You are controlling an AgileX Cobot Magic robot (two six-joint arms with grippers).
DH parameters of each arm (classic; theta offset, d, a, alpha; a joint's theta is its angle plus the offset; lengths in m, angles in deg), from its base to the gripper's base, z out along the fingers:
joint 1: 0 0.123 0 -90
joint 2: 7.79 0 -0.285 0
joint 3: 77.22 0 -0.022 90
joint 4: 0 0.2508 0 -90
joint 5: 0 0 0.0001 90
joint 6: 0 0.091 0 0
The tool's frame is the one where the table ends.
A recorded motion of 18 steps. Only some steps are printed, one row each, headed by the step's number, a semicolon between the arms.
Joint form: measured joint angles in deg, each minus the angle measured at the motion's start. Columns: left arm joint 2, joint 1, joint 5, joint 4, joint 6, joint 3; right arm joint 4, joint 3, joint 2, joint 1, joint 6, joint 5.
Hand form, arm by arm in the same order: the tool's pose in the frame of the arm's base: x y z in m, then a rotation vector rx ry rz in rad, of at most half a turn. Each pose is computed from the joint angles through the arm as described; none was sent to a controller.
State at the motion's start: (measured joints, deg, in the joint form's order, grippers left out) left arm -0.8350 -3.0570 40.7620 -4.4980 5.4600 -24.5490; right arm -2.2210 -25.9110 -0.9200 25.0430 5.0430 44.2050
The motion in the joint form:
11: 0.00 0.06 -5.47 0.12 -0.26 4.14; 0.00 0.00 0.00 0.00 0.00 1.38
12: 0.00 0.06 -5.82 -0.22 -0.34 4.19; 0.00 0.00 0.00 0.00 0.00 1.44
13: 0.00 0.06 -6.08 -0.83 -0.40 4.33; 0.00 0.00 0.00 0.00 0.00 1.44
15: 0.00 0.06 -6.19 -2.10 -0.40 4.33; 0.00 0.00 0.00 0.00 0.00 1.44
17: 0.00 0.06 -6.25 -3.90 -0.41 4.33; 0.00 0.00 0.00 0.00 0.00 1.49
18: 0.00 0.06 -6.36 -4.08 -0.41 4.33; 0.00 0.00 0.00 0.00 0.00 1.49
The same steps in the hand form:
11: 0.0219 -0.0052 0.2738 0.1022 1.7247 -0.0558; 0.0073 0.0006 0.2863 -0.3214 1.7942 0.3281
12: 0.0220 -0.0055 0.2741 0.0986 1.7195 -0.0631; 0.0073 0.0006 0.2862 -0.3215 1.7952 0.3279
13: 0.0223 -0.0060 0.2738 0.0942 1.7173 -0.0755; 0.0073 0.0006 0.2862 -0.3215 1.7952 0.3279
15: 0.0223 -0.0071 0.2741 0.0876 1.7150 -0.0997; 0.0073 0.0006 0.2862 -0.3215 1.7952 0.3279
17: 0.0221 -0.0087 0.2744 0.0782 1.7131 -0.1342; 0.0073 0.0006 0.2861 -0.3217 1.7961 0.3277
18: 0.0221 -0.0088 0.2746 0.0770 1.7111 -0.1376; 0.0073 0.0006 0.2861 -0.3217 1.7961 0.3277

